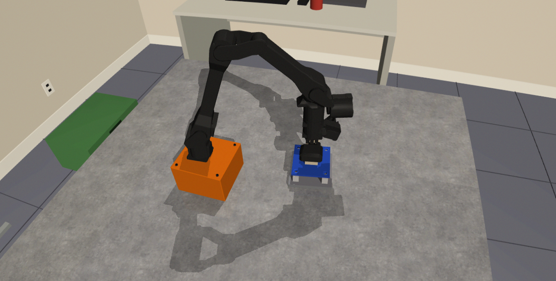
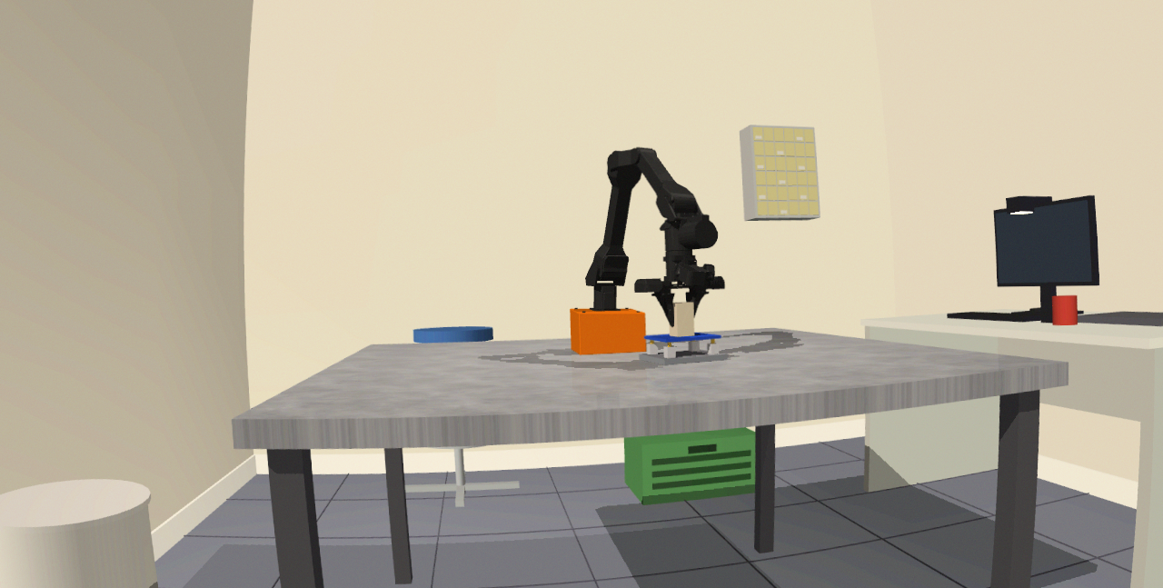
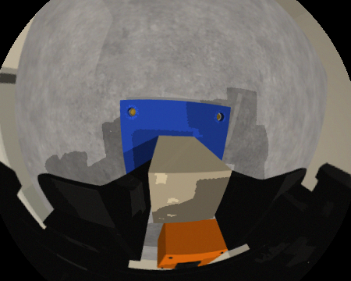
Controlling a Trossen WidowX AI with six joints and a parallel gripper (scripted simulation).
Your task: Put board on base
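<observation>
Now: the blue board right at my gripper tip. From my gripper tip the other things lie so: grey base: 70 mm below.
</observation>
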